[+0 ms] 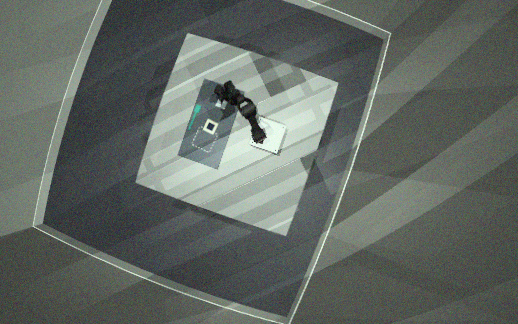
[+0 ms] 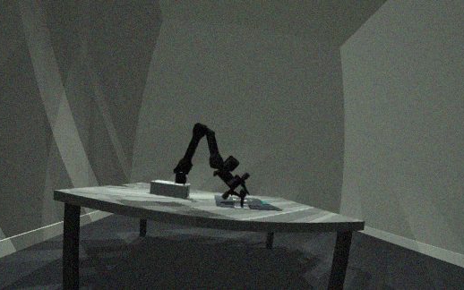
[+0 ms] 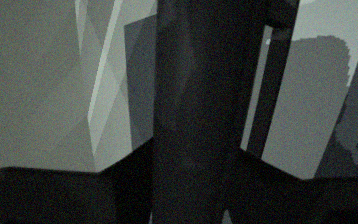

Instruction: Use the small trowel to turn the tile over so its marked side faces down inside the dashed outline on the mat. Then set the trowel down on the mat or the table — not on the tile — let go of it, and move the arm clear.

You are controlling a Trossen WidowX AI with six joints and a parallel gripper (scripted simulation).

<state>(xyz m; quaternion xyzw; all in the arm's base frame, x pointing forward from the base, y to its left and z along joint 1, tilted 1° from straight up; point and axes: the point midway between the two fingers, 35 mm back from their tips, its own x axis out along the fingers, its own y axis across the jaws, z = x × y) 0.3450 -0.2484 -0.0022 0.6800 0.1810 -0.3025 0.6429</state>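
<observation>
The tile lies 2 cm ahead of my gripper tip, 24 cm to the left of it and 4 cm below it. The rest, counted from my gripper tip: trowel: 2 cm behind, 1 cm below; then teal elongated object: 16 cm ahead, 18 cm to the left, 5 cm below.
</observation>
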